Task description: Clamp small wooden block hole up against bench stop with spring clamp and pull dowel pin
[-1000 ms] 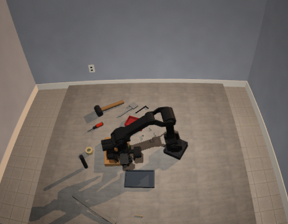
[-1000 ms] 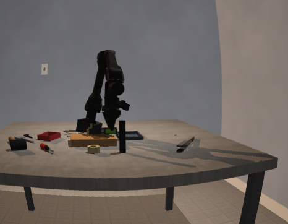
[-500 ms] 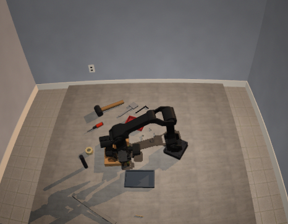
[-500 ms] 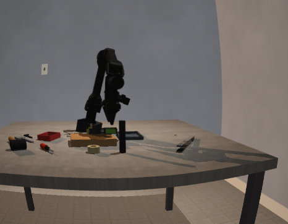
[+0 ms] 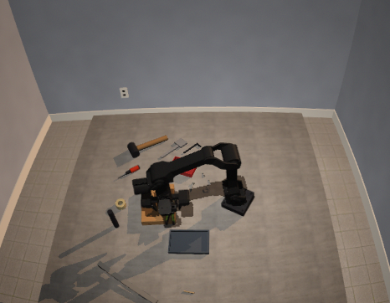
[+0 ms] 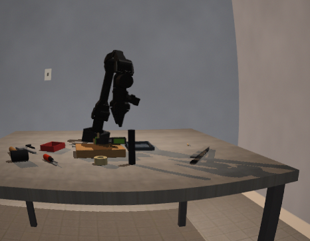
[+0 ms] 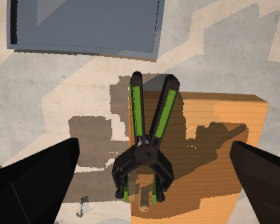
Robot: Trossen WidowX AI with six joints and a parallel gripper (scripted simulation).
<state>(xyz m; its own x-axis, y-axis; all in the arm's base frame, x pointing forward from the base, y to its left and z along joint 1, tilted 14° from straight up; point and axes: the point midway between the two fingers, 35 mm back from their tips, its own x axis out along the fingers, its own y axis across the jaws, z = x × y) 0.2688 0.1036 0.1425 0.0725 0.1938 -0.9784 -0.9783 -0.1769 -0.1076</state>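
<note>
The dowel pin lies 1 cm ahead of my hand, 9 cm to the right of it and 9 cm below it. From my hand the other things lie so: wooden board (7 cm ahead, 8 cm to the right, 13 cm below); bench stop (10 cm to the right, 10 cm below); small wooden block (1 cm ahead, 9 cm to the right, 10 cm below).
</note>
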